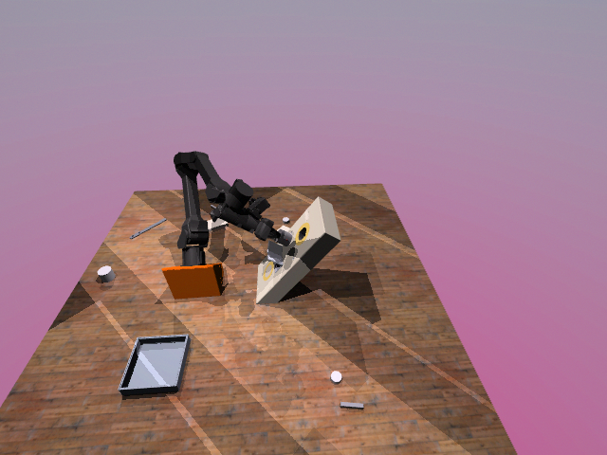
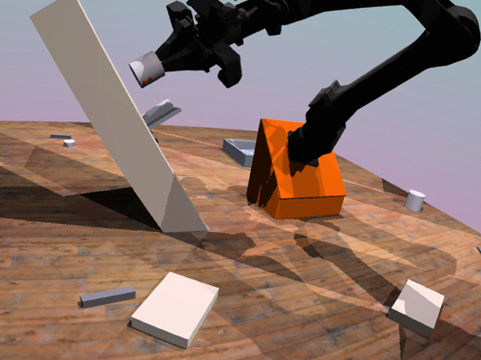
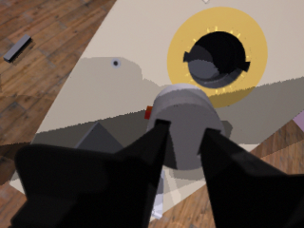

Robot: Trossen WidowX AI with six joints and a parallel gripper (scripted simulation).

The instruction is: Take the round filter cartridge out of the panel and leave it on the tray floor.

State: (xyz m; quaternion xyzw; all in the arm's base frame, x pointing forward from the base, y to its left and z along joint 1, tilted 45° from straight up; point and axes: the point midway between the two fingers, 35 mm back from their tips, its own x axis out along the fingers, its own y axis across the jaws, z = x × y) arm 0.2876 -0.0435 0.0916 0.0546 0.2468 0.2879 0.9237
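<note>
The round filter cartridge lies 1 cm below my gripper tip and 1 cm ahead of it. Also, from my gripper tip: grey tray (33 cm to the right, 33 cm behind, 22 cm below); then beige service panel (8 cm below, 4 cm ahead, 1 cm to the left); then grey bracket (9 cm below, 2 cm behind).
</note>
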